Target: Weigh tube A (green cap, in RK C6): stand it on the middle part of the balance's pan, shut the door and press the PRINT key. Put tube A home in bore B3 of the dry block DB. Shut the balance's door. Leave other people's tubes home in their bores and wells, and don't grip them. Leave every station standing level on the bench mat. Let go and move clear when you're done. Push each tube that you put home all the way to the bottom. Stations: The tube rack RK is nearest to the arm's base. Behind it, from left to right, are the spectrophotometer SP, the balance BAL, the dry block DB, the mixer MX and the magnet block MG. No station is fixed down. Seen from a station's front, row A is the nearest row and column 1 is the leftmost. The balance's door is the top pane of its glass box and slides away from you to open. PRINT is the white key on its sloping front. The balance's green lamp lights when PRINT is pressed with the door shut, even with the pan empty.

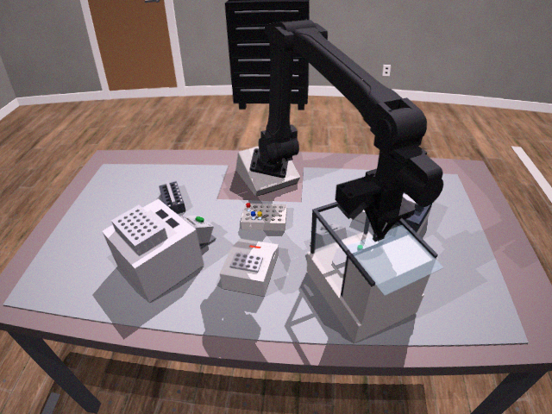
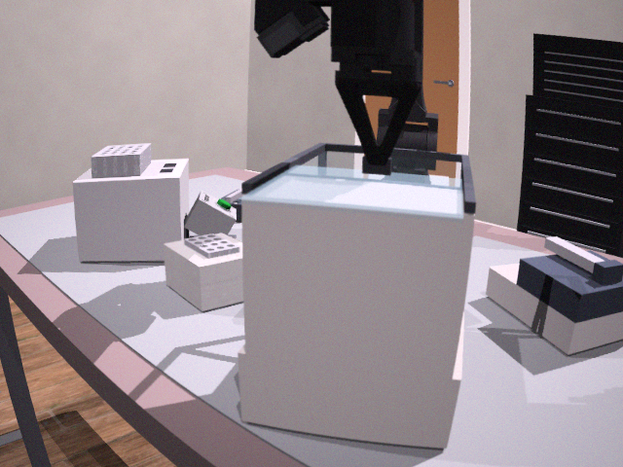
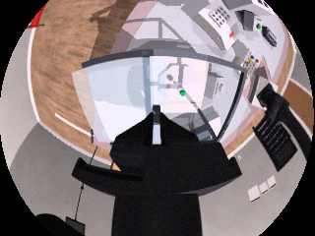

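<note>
Now: hand 2 cm to the right of the glass door pane, 2 cm short of it and 1 cm above it. Also, from my hand: dry block: 30 cm to the right, 19 cm below, 5 cm behind; then spectrophotometer: 31 cm behind, 16 cm below, 9 cm to the left; then tube rack RK: 30 cm to the right, 25 cm behind, 21 cm below.
</note>
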